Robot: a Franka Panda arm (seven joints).
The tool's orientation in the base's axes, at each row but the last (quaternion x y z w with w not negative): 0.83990 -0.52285 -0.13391 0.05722; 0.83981 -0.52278 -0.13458 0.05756; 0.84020 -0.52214 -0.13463 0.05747; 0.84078 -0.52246 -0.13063 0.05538; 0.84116 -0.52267 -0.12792 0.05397; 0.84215 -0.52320 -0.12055 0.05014; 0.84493 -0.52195 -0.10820 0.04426; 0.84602 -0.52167 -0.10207 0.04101; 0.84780 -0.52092 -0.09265 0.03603
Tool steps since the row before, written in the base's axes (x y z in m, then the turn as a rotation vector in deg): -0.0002 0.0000 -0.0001 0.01 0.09 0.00; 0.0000 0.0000 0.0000 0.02 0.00 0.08; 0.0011 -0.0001 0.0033 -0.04 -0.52 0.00; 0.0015 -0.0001 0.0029 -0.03 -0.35 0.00; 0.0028 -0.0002 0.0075 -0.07 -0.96 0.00; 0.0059 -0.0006 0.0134 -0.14 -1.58 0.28; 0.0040 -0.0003 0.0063 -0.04 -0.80 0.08; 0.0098 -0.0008 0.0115 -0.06 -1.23 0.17; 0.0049 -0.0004 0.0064 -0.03 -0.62 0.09
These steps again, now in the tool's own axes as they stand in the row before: -0.0001 0.0001 0.0002 -0.08 -0.05 0.00; 0.0000 0.0000 0.0000 0.00 0.00 -0.08; 0.0000 -0.0001 -0.0035 0.45 0.27 -0.01; 0.0003 -0.0006 -0.0032 0.30 0.18 -0.01; 0.0002 -0.0006 -0.0080 0.83 0.49 -0.02; 0.0010 -0.0020 -0.0145 1.31 0.89 -0.30; 0.0011 -0.0022 -0.0071 0.69 0.41 -0.10; 0.0035 -0.0062 -0.0134 1.05 0.64 -0.20; 0.0017 -0.0031 -0.0072 0.53 0.32 -0.10
